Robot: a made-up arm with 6 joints. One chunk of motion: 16 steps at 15 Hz.
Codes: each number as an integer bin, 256 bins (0 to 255) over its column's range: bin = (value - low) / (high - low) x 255, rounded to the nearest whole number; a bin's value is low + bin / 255 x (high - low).
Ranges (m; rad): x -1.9..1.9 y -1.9..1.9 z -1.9..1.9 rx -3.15..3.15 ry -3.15..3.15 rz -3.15..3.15
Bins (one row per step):
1: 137 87 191 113 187 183
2: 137 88 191 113 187 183
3: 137 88 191 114 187 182
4: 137 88 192 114 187 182
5: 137 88 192 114 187 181
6: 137 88 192 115 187 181
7: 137 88 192 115 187 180
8: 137 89 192 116 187 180
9: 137 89 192 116 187 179
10: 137 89 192 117 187 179
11: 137 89 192 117 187 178
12: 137 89 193 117 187 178
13: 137 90 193 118 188 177
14: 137 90 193 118 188 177
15: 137 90 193 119 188 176
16: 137 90 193 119 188 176
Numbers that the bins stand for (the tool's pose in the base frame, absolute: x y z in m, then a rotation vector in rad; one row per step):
1: 0.1416 -0.6035 0.9463 -0.3582 1.4700 1.3712
2: 0.1416 -0.5886 0.9463 -0.3582 1.4700 1.3712
3: 0.1416 -0.5886 0.9463 -0.3335 1.4700 1.3465
4: 0.1416 -0.5886 0.9612 -0.3335 1.4700 1.3465
5: 0.1416 -0.5886 0.9612 -0.3335 1.4700 1.3218
6: 0.1416 -0.5886 0.9612 -0.3088 1.4700 1.3218
7: 0.1416 -0.5886 0.9612 -0.3088 1.4700 1.2971
8: 0.1416 -0.5737 0.9612 -0.2841 1.4700 1.2971
9: 0.1416 -0.5737 0.9612 -0.2841 1.4700 1.2724
10: 0.1416 -0.5737 0.9612 -0.2594 1.4700 1.2724
11: 0.1416 -0.5737 0.9612 -0.2594 1.4700 1.2476
12: 0.1416 -0.5737 0.9761 -0.2594 1.4700 1.2476
13: 0.1416 -0.5588 0.9761 -0.2347 1.4947 1.2229
14: 0.1416 -0.5588 0.9761 -0.2347 1.4947 1.2229
15: 0.1416 -0.5588 0.9761 -0.2100 1.4947 1.1982
16: 0.1416 -0.5588 0.9761 -0.2100 1.4947 1.1982

